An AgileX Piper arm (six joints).
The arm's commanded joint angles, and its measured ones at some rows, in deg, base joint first. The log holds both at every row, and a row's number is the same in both.
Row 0, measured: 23.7, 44.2, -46.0, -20.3, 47.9, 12.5
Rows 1 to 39, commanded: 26.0, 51.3, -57.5, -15.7, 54.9, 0.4; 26.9, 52.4, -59.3, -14.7, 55.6, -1.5; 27.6, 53.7, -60.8, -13.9, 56.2, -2.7; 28.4, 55.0, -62.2, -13.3, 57.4, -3.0; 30.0, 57.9, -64.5, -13.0, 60.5, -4.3; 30.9, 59.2, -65.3, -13.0, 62.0, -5.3; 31.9, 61.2, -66.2, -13.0, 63.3, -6.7; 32.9, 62.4, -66.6, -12.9, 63.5, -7.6; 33.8, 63.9, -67.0, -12.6, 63.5, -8.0; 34.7, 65.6, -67.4, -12.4, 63.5, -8.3; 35.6, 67.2, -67.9, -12.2, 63.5, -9.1; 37.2, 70.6, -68.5, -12.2, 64.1, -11.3; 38.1, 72.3, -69.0, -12.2, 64.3, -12.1; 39.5, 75.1, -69.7, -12.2, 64.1, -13.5; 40.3, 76.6, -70.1, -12.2, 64.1, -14.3; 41.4, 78.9, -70.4, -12.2, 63.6, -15.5; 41.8, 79.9, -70.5, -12.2, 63.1, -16.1; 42.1, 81.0, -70.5, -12.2, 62.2, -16.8; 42.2, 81.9, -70.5, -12.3, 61.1, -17.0; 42.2, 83.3, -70.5, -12.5, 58.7, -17.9; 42.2, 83.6, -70.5, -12.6, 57.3, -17.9; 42.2, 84.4, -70.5, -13.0, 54.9, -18.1; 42.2, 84.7, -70.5, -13.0, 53.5, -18.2; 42.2, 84.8, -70.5, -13.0, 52.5, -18.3; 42.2, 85.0, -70.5, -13.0, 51.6, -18.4; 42.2, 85.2, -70.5, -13.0, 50.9, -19.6; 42.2, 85.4, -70.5, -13.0, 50.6, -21.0; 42.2, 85.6, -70.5, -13.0, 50.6, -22.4; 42.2, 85.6, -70.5, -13.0, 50.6, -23.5; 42.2, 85.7, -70.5, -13.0, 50.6, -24.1; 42.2, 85.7, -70.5, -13.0, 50.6, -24.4; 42.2, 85.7, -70.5, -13.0, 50.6, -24.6; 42.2, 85.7, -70.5, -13.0, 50.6, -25.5; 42.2, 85.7, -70.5, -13.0, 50.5, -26.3; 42.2, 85.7, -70.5, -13.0, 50.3, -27.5; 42.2, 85.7, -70.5, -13.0, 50.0, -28.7; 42.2, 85.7, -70.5, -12.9, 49.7, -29.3; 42.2, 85.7, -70.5, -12.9, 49.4, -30.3; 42.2, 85.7, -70.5, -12.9, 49.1, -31.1
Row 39, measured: 42.0, 85.6, -70.1, -12.7, 50.4, -27.2
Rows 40 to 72, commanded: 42.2, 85.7, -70.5, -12.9, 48.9, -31.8; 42.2, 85.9, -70.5, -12.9, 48.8, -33.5; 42.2, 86.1, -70.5, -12.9, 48.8, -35.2; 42.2, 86.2, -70.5, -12.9, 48.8, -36.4; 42.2, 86.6, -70.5, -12.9, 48.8, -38.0; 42.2, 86.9, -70.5, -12.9, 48.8, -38.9; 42.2, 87.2, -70.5, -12.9, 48.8, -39.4; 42.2, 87.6, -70.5, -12.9, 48.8, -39.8; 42.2, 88.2, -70.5, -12.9, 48.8, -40.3; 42.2, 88.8, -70.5, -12.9, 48.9, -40.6; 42.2, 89.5, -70.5, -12.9, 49.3, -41.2; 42.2, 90.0, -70.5, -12.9, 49.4, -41.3; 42.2, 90.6, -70.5, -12.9, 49.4, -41.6; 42.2, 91.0, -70.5, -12.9, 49.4, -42.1; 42.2, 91.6, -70.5, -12.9, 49.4, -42.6; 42.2, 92.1, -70.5, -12.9, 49.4, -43.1; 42.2, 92.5, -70.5, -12.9, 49.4, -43.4; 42.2, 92.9, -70.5, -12.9, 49.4, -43.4; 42.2, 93.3, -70.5, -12.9, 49.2, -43.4; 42.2, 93.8, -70.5, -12.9, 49.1, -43.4; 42.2, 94.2, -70.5, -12.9, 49.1, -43.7; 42.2, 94.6, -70.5, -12.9, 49.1, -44.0; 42.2, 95.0, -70.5, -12.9, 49.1, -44.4; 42.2, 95.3, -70.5, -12.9, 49.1, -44.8; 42.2, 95.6, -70.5, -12.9, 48.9, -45.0; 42.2, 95.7, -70.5, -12.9, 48.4, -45.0; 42.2, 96.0, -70.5, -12.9, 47.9, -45.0; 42.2, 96.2, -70.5, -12.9, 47.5, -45.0; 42.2, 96.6, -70.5, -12.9, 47.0, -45.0; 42.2, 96.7, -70.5, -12.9, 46.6, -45.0; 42.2, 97.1, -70.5, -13.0, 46.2, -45.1; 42.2, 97.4, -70.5, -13.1, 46.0, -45.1; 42.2, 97.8, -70.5, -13.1, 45.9, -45.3
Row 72, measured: 42.0, 96.8, -70.1, -12.7, 47.2, -44.3
